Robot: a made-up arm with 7 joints.
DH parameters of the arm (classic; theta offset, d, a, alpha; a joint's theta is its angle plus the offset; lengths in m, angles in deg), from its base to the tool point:
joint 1: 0 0.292 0 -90
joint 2: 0 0 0 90
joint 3: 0 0.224 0.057 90
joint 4: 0 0 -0.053 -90
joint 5: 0 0.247 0 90
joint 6: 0 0 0.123 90
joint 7: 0 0 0 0
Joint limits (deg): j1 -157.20..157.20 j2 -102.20..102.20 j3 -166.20..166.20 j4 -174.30..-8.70 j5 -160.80..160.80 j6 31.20..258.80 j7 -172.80..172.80
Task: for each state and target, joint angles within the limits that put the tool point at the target. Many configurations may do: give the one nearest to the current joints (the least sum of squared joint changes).
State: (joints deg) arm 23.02 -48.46 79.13 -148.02 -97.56 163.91 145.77
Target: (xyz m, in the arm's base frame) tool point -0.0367 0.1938 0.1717
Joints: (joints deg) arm 6.36 -60.42 91.08 -159.27 -98.48 152.91 145.77
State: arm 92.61 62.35 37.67 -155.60 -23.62 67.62 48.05
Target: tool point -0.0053 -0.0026 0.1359
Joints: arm 92.31 46.09 24.92 -168.75 -29.68 46.69 48.05
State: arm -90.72 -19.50 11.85 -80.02 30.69 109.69 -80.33
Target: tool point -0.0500 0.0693 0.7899
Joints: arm -93.60 -64.98 -3.55 -97.35 34.77 113.45 -80.33
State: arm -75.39 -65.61 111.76 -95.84 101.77 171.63 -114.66
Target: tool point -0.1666 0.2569 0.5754
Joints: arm -17.81 -72.99 68.57 -77.38 96.04 197.07 -114.66
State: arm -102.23 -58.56 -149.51 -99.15 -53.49 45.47 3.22
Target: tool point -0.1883 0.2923 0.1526
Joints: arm -93.92 -45.03 -133.56 -110.48 -46.92 37.81 3.22
